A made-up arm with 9 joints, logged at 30 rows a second.
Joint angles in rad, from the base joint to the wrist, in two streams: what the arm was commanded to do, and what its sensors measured. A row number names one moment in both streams.
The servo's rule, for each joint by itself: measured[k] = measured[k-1] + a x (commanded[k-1-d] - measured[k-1]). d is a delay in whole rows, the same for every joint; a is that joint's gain. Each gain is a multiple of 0.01, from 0.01 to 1. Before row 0 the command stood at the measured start. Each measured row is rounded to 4 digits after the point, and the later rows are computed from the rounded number. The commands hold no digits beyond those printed.
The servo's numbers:
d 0
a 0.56 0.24 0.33 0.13 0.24 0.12 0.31 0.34 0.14
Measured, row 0:
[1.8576 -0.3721 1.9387 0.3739 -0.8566 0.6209 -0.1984 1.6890 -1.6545]
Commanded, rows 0 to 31:
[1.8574 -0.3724 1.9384 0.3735 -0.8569 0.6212 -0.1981 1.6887 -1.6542]
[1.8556 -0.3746 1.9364 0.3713 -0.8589 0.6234 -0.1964 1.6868 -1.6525]
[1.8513 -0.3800 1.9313 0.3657 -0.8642 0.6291 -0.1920 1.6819 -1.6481]
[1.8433 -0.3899 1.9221 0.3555 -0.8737 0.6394 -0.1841 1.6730 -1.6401]
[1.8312 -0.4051 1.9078 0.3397 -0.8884 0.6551 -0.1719 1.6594 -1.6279]
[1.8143 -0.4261 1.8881 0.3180 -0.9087 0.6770 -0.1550 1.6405 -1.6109]
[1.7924 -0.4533 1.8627 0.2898 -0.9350 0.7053 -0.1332 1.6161 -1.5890]
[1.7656 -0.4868 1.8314 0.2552 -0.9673 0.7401 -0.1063 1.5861 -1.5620]
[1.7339 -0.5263 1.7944 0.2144 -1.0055 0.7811 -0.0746 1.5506 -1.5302]
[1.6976 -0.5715 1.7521 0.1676 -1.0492 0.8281 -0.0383 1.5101 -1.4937]
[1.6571 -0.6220 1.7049 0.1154 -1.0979 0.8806 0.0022 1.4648 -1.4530]
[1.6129 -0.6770 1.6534 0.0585 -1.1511 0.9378 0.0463 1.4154 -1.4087]
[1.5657 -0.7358 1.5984 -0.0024 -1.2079 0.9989 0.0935 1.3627 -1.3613]
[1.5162 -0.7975 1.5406 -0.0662 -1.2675 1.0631 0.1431 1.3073 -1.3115]
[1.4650 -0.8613 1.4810 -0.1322 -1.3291 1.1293 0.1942 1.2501 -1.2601]
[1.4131 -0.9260 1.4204 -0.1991 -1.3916 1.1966 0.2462 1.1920 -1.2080]
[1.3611 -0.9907 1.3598 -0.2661 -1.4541 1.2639 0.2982 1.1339 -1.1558]
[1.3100 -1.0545 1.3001 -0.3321 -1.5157 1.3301 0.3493 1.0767 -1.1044]
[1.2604 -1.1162 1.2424 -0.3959 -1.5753 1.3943 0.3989 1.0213 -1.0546]
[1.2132 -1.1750 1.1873 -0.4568 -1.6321 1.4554 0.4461 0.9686 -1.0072]
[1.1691 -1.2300 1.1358 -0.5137 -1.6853 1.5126 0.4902 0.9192 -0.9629]
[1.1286 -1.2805 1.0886 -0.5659 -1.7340 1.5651 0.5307 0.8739 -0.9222]
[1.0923 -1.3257 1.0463 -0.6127 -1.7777 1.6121 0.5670 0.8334 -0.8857]
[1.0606 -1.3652 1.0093 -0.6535 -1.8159 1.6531 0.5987 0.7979 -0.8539]
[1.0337 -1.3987 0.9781 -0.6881 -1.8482 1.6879 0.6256 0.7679 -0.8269]
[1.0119 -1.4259 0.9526 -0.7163 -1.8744 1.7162 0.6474 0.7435 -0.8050]
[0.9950 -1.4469 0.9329 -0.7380 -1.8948 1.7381 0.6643 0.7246 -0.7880]
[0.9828 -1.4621 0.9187 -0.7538 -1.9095 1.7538 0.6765 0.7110 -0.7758]
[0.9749 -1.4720 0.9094 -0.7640 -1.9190 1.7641 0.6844 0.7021 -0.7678]
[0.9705 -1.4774 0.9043 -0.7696 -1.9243 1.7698 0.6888 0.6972 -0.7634]
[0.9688 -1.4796 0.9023 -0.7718 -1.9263 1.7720 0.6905 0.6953 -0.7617]
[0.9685 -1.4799 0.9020 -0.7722 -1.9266 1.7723 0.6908 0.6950 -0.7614]
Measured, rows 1 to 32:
[1.8575 -0.3722 1.9386 0.3738 -0.8567 0.6209 -0.1983 1.6889 -1.6545]
[1.8564 -0.3728 1.9379 0.3735 -0.8572 0.6212 -0.1977 1.6882 -1.6542]
[1.8535 -0.3745 1.9357 0.3725 -0.8589 0.6221 -0.1959 1.6861 -1.6533]
[1.8478 -0.3782 1.9312 0.3703 -0.8625 0.6242 -0.1922 1.6816 -1.6515]
[1.8385 -0.3847 1.9235 0.3663 -0.8687 0.6279 -0.1859 1.6741 -1.6482]
[1.8249 -0.3946 1.9118 0.3600 -0.8783 0.6338 -0.1763 1.6627 -1.6430]
[1.8067 -0.4087 1.8956 0.3509 -0.8919 0.6424 -0.1629 1.6469 -1.6354]
[1.7837 -0.4274 1.8744 0.3385 -0.9100 0.6541 -0.1454 1.6262 -1.6251]
[1.7558 -0.4511 1.8480 0.3224 -0.9329 0.6693 -0.1235 1.6005 -1.6118]
[1.7232 -0.4800 1.8164 0.3023 -0.9608 0.6884 -0.0971 1.5698 -1.5953]
[1.6862 -0.5141 1.7796 0.2780 -0.9937 0.7115 -0.0663 1.5341 -1.5754]
[1.6452 -0.5532 1.7380 0.2495 -1.0315 0.7387 -0.0314 1.4937 -1.5521]
[1.6007 -0.5970 1.6919 0.2168 -1.0738 0.7699 0.0073 1.4492 -1.5254]
[1.5534 -0.6451 1.6420 0.1800 -1.1203 0.8051 0.0494 1.4010 -1.4955]
[1.5039 -0.6970 1.5889 0.1394 -1.1704 0.8440 0.0943 1.3497 -1.4625]
[1.4531 -0.7520 1.5333 0.0954 -1.2235 0.8863 0.1414 1.2961 -1.4269]
[1.4016 -0.8093 1.4760 0.0484 -1.2788 0.9316 0.1900 1.2410 -1.3889]
[1.3503 -0.8681 1.4180 -0.0011 -1.3357 0.9794 0.2394 1.1851 -1.3491]
[1.3000 -0.9276 1.3601 -0.0524 -1.3932 1.0292 0.2888 1.1294 -1.3079]
[1.2514 -0.9870 1.3031 -0.1050 -1.4505 1.0803 0.3376 1.0747 -1.2658]
[1.2053 -1.0453 1.2479 -0.1581 -1.5069 1.1322 0.3849 1.0218 -1.2234]
[1.1623 -1.1017 1.1953 -0.2111 -1.5614 1.1841 0.4301 0.9715 -1.1812]
[1.1231 -1.1555 1.1461 -0.2633 -1.6133 1.2355 0.4725 0.9245 -1.1398]
[1.0881 -1.2058 1.1010 -0.3140 -1.6619 1.2856 0.5116 0.8815 -1.0998]
[1.0576 -1.2521 1.0604 -0.3626 -1.7066 1.3339 0.5469 0.8429 -1.0616]
[1.0320 -1.2938 1.0248 -0.4086 -1.7469 1.3798 0.5781 0.8091 -1.0257]
[1.0113 -1.3305 0.9945 -0.4514 -1.7824 1.4228 0.6048 0.7804 -0.9924]
[0.9953 -1.3621 0.9695 -0.4907 -1.8129 1.4625 0.6270 0.7568 -0.9621]
[0.9839 -1.3885 0.9497 -0.5262 -1.8384 1.4987 0.6448 0.7382 -0.9349]
[0.9764 -1.4098 0.9347 -0.5578 -1.8590 1.5312 0.6584 0.7243 -0.9109]
[0.9721 -1.4266 0.9240 -0.5856 -1.8752 1.5601 0.6684 0.7144 -0.8900]
[0.9701 -1.4394 0.9167 -0.6099 -1.8875 1.5856 0.6753 0.7078 -0.8720]

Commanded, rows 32 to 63:
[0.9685 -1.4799 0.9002 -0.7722 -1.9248 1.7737 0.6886 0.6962 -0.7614]
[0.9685 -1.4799 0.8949 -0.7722 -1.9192 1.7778 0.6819 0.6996 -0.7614]
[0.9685 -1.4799 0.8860 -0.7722 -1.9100 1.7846 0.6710 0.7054 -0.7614]
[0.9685 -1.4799 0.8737 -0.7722 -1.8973 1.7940 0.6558 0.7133 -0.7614]
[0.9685 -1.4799 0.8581 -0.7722 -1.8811 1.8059 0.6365 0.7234 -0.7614]
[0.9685 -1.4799 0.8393 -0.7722 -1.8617 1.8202 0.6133 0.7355 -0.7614]
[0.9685 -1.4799 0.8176 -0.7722 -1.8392 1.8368 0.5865 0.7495 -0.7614]
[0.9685 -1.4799 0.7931 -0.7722 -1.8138 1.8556 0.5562 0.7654 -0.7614]
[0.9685 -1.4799 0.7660 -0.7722 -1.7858 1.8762 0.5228 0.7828 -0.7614]
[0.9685 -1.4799 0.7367 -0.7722 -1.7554 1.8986 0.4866 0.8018 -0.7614]
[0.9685 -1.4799 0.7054 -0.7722 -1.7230 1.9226 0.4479 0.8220 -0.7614]
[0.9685 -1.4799 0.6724 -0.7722 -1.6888 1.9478 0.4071 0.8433 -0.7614]
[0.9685 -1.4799 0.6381 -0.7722 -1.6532 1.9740 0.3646 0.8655 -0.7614]
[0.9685 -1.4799 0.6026 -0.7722 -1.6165 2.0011 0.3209 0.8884 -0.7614]
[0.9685 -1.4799 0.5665 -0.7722 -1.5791 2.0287 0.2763 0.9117 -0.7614]
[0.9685 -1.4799 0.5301 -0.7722 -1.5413 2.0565 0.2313 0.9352 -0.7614]
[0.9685 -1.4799 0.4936 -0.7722 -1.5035 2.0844 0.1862 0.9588 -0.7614]
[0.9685 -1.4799 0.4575 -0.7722 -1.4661 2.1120 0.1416 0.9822 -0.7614]
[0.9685 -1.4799 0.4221 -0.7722 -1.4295 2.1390 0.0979 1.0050 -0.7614]
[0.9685 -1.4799 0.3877 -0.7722 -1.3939 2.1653 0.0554 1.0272 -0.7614]
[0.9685 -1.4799 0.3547 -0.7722 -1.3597 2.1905 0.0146 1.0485 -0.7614]
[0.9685 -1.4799 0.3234 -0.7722 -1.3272 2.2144 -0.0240 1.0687 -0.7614]
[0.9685 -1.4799 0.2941 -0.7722 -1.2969 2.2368 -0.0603 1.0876 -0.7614]
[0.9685 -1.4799 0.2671 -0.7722 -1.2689 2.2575 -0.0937 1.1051 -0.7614]
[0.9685 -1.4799 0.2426 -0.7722 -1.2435 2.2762 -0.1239 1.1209 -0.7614]
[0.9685 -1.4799 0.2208 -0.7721 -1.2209 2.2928 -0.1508 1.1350 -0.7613]
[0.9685 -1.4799 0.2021 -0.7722 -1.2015 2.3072 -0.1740 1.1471 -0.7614]
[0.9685 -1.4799 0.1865 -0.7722 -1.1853 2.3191 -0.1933 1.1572 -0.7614]
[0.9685 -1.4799 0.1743 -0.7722 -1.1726 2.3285 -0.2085 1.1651 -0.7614]
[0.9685 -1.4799 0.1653 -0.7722 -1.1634 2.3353 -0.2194 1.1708 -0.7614]
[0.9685 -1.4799 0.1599 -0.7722 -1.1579 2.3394 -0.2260 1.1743 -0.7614]
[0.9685 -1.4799 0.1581 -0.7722 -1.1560 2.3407 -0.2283 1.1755 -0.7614]
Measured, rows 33 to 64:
[0.9692 -1.4491 0.9113 -0.6310 -1.8965 1.6082 0.6794 0.7039 -0.8565]
[0.9688 -1.4565 0.9059 -0.6494 -1.9019 1.6286 0.6802 0.7024 -0.8432]
[0.9686 -1.4621 0.8993 -0.6654 -1.9038 1.6473 0.6773 0.7034 -0.8317]
[0.9685 -1.4664 0.8909 -0.6793 -1.9022 1.6649 0.6706 0.7068 -0.8219]
[0.9685 -1.4696 0.8801 -0.6914 -1.8971 1.6818 0.6600 0.7124 -0.8134]
[0.9685 -1.4721 0.8666 -0.7019 -1.8886 1.6984 0.6455 0.7203 -0.8061]
[0.9685 -1.4740 0.8504 -0.7110 -1.8767 1.7150 0.6272 0.7302 -0.7998]
[0.9685 -1.4754 0.8315 -0.7190 -1.8616 1.7319 0.6052 0.7422 -0.7944]
[0.9685 -1.4765 0.8099 -0.7259 -1.8434 1.7492 0.5797 0.7560 -0.7898]
[0.9685 -1.4773 0.7857 -0.7319 -1.8223 1.7671 0.5508 0.7716 -0.7858]
[0.9685 -1.4779 0.7592 -0.7371 -1.7985 1.7858 0.5189 0.7887 -0.7824]
[0.9685 -1.4784 0.7306 -0.7417 -1.7722 1.8052 0.4842 0.8073 -0.7795]
[0.9685 -1.4788 0.7001 -0.7457 -1.7436 1.8255 0.4471 0.8271 -0.7770]
[0.9685 -1.4791 0.6679 -0.7491 -1.7131 1.8466 0.4080 0.8479 -0.7748]
[0.9685 -1.4793 0.6344 -0.7521 -1.6809 1.8685 0.3672 0.8696 -0.7729]
[0.9685 -1.4794 0.6000 -0.7547 -1.6474 1.8911 0.3251 0.8919 -0.7713]
[0.9685 -1.4795 0.5649 -0.7570 -1.6129 1.9143 0.2820 0.9146 -0.7699]
[0.9685 -1.4796 0.5295 -0.7590 -1.5777 1.9380 0.2385 0.9376 -0.7687]
[0.9685 -1.4797 0.4941 -0.7607 -1.5421 1.9621 0.1949 0.9605 -0.7677]
[0.9685 -1.4797 0.4590 -0.7622 -1.5065 1.9865 0.1517 0.9832 -0.7668]
[0.9685 -1.4797 0.4246 -0.7635 -1.4713 2.0110 0.1092 1.0054 -0.7660]
[0.9685 -1.4797 0.3912 -0.7646 -1.4367 2.0354 0.0679 1.0269 -0.7654]
[0.9685 -1.4797 0.3592 -0.7656 -1.4031 2.0596 0.0282 1.0475 -0.7648]
[0.9685 -1.4797 0.3288 -0.7665 -1.3709 2.0833 -0.0096 1.0671 -0.7643]
[0.9685 -1.4797 0.3004 -0.7672 -1.3403 2.1064 -0.0450 1.0854 -0.7639]
[0.9685 -1.4797 0.2741 -0.7678 -1.3116 2.1288 -0.0778 1.1023 -0.7635]
[0.9685 -1.4797 0.2503 -0.7684 -1.2852 2.1502 -0.1076 1.1175 -0.7632]
[0.9685 -1.4797 0.2292 -0.7689 -1.2612 2.1705 -0.1342 1.1310 -0.7629]
[0.9685 -1.4797 0.2111 -0.7693 -1.2399 2.1895 -0.1572 1.1426 -0.7627]
[0.9685 -1.4797 0.1960 -0.7697 -1.2215 2.2070 -0.1765 1.1522 -0.7625]
[0.9685 -1.4797 0.1841 -0.7700 -1.2062 2.2229 -0.1918 1.1597 -0.7623]
[0.9685 -1.4797 0.1755 -0.7703 -1.1942 2.2370 -0.2031 1.1651 -0.7622]

